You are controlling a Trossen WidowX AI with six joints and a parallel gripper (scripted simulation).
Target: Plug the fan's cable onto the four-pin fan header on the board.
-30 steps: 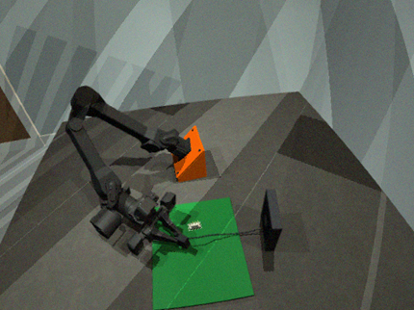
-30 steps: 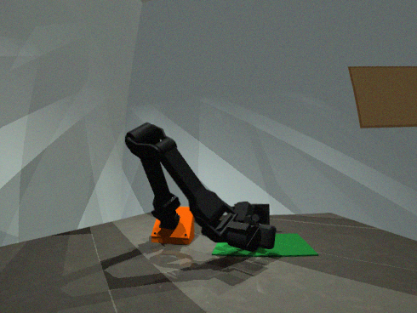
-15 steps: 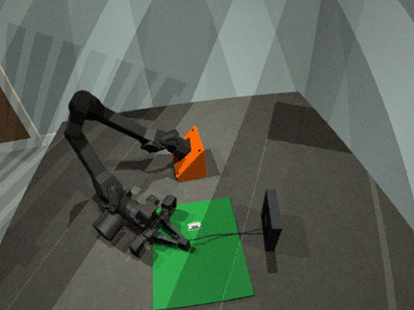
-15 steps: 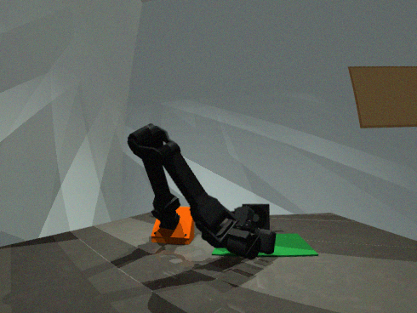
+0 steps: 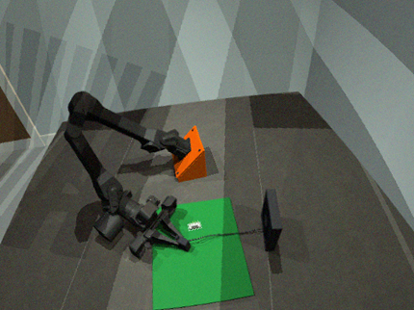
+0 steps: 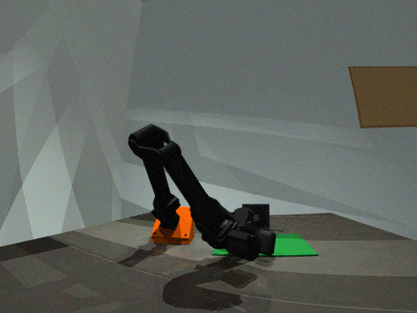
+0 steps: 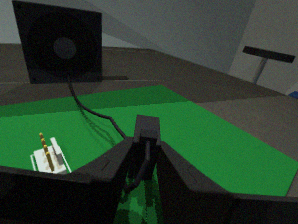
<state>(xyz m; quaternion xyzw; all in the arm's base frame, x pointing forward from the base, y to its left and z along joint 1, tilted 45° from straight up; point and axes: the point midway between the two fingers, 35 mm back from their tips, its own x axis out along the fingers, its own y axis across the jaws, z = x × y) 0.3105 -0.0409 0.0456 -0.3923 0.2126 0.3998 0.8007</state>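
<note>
The plug is 1 cm below my gripper tip. From my gripper tip the other things lie so: black fan: 1 cm behind, 23 cm to the left, 3 cm above; then green board: 1 cm ahead, 4 cm to the left, 5 cm below.
</note>
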